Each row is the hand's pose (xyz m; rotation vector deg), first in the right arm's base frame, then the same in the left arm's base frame.
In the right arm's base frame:
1: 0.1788 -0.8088 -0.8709 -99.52 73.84 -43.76
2: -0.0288 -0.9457 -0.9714 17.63 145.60 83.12
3: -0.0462 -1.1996 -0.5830 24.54 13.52 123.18
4: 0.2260 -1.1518 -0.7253 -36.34 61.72 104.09
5: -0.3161 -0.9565 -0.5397 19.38 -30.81 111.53
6: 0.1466 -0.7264 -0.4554 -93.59 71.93 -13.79
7: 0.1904 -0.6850 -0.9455 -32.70 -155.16 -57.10
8: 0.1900 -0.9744 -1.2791 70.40 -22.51 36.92
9: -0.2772 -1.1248 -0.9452 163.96 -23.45 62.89
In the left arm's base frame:
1: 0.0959 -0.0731 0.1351 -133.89 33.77 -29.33
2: 0.0179 -0.3295 0.1248 28.60 -156.21 -56.86
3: 0.1613 -0.3882 0.5626 17.08 52.22 151.63
4: 0.3454 -0.2458 0.3565 -69.40 79.70 129.38
5: -0.2012 -0.3509 0.5945 25.25 0.94 147.89
6: 0.0193 0.1160 0.5077 -131.63 41.13 3.31
7: 0.0284 -0.0020 0.0283 12.55 -152.72 -17.97
8: 0.2076 -0.3329 -0.2028 59.78 13.83 65.37
9: -0.0661 -0.5956 0.2537 158.06 40.84 52.61

